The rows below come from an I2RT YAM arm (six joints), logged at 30 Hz.
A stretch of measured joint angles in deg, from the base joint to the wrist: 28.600, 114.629, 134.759, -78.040, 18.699, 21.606; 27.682, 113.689, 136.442, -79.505, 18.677, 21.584; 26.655, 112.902, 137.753, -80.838, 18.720, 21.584; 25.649, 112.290, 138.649, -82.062, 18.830, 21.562; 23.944, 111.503, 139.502, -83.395, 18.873, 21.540; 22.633, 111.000, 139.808, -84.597, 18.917, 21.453; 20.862, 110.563, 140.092, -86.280, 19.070, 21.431; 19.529, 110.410, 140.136, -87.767, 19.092, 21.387; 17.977, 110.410, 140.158, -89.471, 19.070, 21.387; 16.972, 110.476, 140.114, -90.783, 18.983, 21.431; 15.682, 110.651, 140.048, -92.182, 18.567, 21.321; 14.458, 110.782, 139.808, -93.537, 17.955, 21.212; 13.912, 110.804, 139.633, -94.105, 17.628, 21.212; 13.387, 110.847, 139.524, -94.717, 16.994, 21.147; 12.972, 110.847, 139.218, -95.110, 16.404, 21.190; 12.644, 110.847, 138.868, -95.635, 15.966, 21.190; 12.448, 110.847, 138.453, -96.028, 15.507, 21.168; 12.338, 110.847, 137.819, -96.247, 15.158, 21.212; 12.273, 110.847, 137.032, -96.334, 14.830, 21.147; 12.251, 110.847, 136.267, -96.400, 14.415, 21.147; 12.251, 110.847, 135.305, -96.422, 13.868, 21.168; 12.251, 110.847, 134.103, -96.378, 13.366, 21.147; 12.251, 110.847, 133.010, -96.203, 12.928, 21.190
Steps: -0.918, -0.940, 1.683, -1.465, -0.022, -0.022; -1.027, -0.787, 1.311, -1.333, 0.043, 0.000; -1.006, -0.612, 0.896, -1.224, 0.110, -0.022; -1.705, -0.787, 0.853, -1.333, 0.043, -0.022; -1.311, -0.503, 0.306, -1.202, 0.044, -0.087; -1.771, -0.437, 0.284, -1.683, 0.153, -0.022; -1.333, -0.153, 0.044, -1.487, 0.022, -0.044; -1.552, 0.000, 0.022, -1.704, -0.022, 0.000; -1.005, 0.066, -0.044, -1.312, -0.087, 0.044; -1.290, 0.175, -0.066, -1.399, -0.416, -0.110; -1.224, 0.131, -0.240, -1.355, -0.612, -0.109; -0.546, 0.022, -0.175, -0.568, -0.327, 0.000; -0.525, 0.043, -0.109, -0.612, -0.634, -0.065; -0.415, 0.000, -0.306, -0.393, -0.590, 0.043; -0.328, 0.000, -0.350, -0.525, -0.438, 0.000; -0.196, 0.000, -0.415, -0.393, -0.459, -0.022; -0.110, 0.000, -0.634, -0.219, -0.349, 0.044; -0.065, 0.000, -0.787, -0.087, -0.328, -0.065; -0.022, 0.000, -0.765, -0.066, -0.415, 0.000; 0.000, 0.000, -0.962, -0.022, -0.547, 0.021; 0.000, 0.000, -1.202, 0.044, -0.502, -0.021; 0.000, 0.000, -1.093, 0.175, -0.438, 0.043
